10 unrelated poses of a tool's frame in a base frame.
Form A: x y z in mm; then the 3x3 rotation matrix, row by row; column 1 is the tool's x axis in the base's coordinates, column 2 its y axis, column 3 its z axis. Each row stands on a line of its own.
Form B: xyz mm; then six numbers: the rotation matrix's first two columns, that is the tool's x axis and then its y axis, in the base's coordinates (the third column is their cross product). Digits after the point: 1 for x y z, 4 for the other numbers.
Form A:
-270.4 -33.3 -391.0
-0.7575 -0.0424 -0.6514
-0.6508 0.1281 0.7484
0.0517 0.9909 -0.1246
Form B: -270.4 -33.3 -391.0 -0.7575 -0.6508 0.0517 -0.0424 0.1281 0.9909
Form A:
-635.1 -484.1 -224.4
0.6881 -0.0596 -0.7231
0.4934 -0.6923 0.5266
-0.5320 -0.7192 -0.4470
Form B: -635.1 -484.1 -224.4 0.6881 0.4934 -0.5320 -0.0596 -0.6923 -0.7192
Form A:
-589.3 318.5 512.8
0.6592 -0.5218 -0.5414
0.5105 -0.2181 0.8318
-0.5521 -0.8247 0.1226
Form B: -589.3 318.5 512.8 0.6592 0.5105 -0.5521 -0.5218 -0.2181 -0.8247
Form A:
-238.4 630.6 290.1
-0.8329 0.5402 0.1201
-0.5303 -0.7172 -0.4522
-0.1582 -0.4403 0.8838
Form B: -238.4 630.6 290.1 -0.8329 -0.5303 -0.1582 0.5402 -0.7172 -0.4403
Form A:
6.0 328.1 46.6
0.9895 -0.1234 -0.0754
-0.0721 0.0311 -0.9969
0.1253 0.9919 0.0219
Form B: 6.0 328.1 46.6 0.9895 -0.0721 0.1253 -0.1234 0.0311 0.9919
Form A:
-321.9 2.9 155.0
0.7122 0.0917 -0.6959
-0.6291 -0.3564 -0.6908
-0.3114 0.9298 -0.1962
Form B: -321.9 2.9 155.0 0.7122 -0.6291 -0.3114 0.0917 -0.3564 0.9298
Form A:
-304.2 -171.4 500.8
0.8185 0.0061 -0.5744
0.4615 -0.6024 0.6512
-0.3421 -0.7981 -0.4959
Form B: -304.2 -171.4 500.8 0.8185 0.4615 -0.3421 0.0061 -0.6024 -0.7981
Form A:
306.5 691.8 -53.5
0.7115 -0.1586 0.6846
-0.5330 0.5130 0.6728
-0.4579 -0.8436 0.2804
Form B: 306.5 691.8 -53.5 0.7115 -0.5330 -0.4579 -0.1586 0.5130 -0.8436
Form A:
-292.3 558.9 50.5
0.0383 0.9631 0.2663
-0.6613 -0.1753 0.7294
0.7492 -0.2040 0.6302
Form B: -292.3 558.9 50.5 0.0383 -0.6613 0.7492 0.9631 -0.1753 -0.2040
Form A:
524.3 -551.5 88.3
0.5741 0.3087 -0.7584
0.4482 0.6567 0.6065
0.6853 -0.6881 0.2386
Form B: 524.3 -551.5 88.3 0.5741 0.4482 0.6853 0.3087 0.6567 -0.6881
